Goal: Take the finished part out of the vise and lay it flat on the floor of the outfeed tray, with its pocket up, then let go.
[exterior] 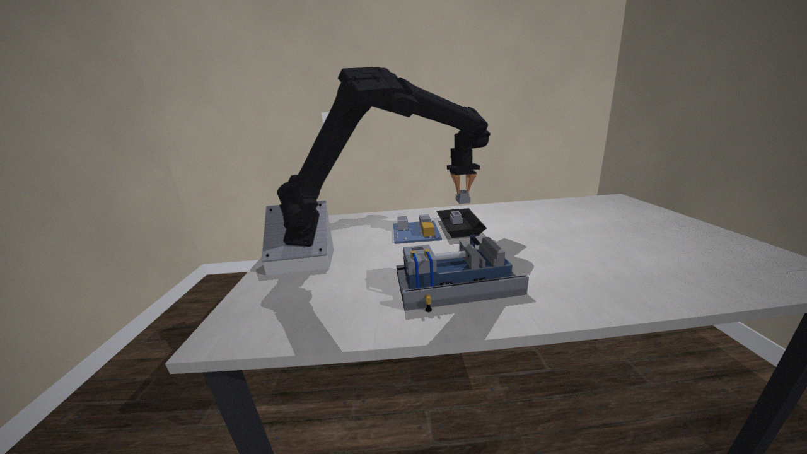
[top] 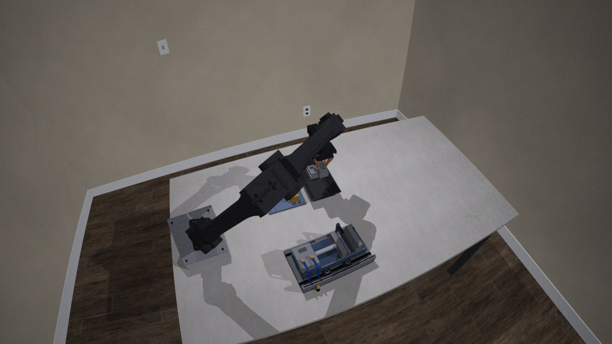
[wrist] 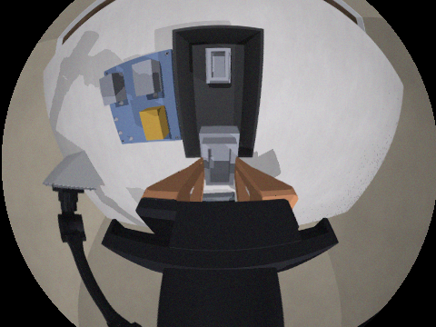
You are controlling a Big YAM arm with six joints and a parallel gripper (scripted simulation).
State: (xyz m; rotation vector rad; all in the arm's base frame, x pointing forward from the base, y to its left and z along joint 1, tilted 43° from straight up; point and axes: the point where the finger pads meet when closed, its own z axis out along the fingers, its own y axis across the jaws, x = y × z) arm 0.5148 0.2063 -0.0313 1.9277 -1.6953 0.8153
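The yellow block is 130 mm behind my hand and 140 mm below it. Also, from my hand: blue fixture plate: 170 mm behind, 40 mm to the left, 160 mm below.
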